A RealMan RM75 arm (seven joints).
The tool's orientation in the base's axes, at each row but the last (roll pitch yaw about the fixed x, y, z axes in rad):
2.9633, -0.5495, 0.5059
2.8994, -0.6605, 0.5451
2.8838, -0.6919, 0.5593
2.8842, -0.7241, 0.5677
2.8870, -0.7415, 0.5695
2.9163, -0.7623, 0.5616
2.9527, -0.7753, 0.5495
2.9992, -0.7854, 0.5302
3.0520, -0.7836, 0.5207
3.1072, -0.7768, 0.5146
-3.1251, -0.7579, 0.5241
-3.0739, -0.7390, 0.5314
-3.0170, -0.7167, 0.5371
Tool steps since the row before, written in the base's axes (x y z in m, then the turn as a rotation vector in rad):
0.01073, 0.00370, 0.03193, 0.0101, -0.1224, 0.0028
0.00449, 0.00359, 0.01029, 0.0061, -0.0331, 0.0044
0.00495, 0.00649, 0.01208, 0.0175, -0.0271, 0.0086
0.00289, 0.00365, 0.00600, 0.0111, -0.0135, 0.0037
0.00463, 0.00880, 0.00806, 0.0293, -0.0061, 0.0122
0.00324, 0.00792, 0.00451, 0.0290, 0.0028, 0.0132
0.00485, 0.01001, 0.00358, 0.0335, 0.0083, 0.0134
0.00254, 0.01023, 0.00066, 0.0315, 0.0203, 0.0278
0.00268, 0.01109, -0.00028, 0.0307, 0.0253, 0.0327
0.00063, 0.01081, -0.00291, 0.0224, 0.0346, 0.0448
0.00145, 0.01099, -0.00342, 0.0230, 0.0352, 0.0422
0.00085, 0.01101, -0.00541, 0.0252, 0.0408, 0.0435
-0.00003, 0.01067, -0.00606, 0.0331, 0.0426, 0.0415
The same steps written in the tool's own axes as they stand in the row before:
0.02621, 0.00573, -0.02070, -0.0416, 0.1153, -0.0084
0.01081, 0.00039, -0.00467, -0.0067, 0.0331, -0.0029
0.01359, -0.00165, -0.00501, 0.0058, 0.0328, 0.0021
0.00727, -0.00107, -0.00192, 0.0040, 0.0171, 0.0031
0.01182, -0.00473, -0.00134, 0.0240, 0.0189, 0.0105
0.00815, -0.00520, 0.00039, 0.0279, 0.0109, 0.0111
0.00919, -0.00665, 0.00280, 0.0329, 0.0077, 0.0152
0.00567, -0.00814, 0.00362, 0.0461, -0.0025, 0.0065
0.00536, -0.00877, 0.00497, 0.0509, -0.0071, 0.0039
0.00215, -0.00931, 0.00587, 0.0575, -0.0189, -0.0070
0.00256, -0.00867, 0.00727, 0.0563, -0.0190, -0.0045
0.00102, -0.00848, 0.00884, 0.0606, -0.0226, -0.0021
0.00012, -0.00810, 0.00922, 0.0651, -0.0193, 0.0041

